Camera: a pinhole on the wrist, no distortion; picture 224 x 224 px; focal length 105.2 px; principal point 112.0 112.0 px. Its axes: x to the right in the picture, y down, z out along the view. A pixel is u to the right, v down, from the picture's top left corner.
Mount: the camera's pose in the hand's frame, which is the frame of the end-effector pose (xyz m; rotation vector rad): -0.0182 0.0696 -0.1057 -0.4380 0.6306 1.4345
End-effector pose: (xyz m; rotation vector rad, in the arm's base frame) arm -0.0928 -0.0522 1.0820 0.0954 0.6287 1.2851
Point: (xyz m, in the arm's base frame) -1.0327 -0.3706 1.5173
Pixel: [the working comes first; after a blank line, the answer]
In the camera's frame: 0.6697 0.6427 0.3807

outside the picture
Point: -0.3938 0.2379 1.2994
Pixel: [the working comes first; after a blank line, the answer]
In the camera's frame: 0.1452 -0.0984 0.4196

148.4 87.3
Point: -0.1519 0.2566 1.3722
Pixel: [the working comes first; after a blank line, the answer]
In the camera's frame: -0.1047 -0.1222 0.4535

87.7 83.6
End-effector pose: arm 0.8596 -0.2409 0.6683 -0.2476 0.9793 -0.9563
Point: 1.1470 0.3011 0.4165
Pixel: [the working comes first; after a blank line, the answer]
In the camera's frame: 0.3800 0.2579 0.3778

217.8 183.8
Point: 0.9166 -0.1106 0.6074
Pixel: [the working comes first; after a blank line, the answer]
In the camera's frame: 0.0008 0.0509 0.1088

112.7 161.3
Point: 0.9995 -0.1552 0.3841
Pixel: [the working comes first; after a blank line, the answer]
In the camera's frame: 0.1519 -0.1207 0.1889

196.6 44.8
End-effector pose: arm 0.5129 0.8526 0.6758 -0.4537 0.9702 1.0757
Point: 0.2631 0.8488 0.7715
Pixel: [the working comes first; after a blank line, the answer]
In the camera's frame: 0.0955 0.1183 0.1231

193.6 213.0
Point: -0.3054 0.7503 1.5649
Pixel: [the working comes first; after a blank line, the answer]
In the camera's frame: 0.4517 0.9732 0.4464

outside the picture
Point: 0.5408 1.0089 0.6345
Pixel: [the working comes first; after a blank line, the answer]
In the camera's frame: -0.1549 -0.1215 0.1598

10.1 32.0
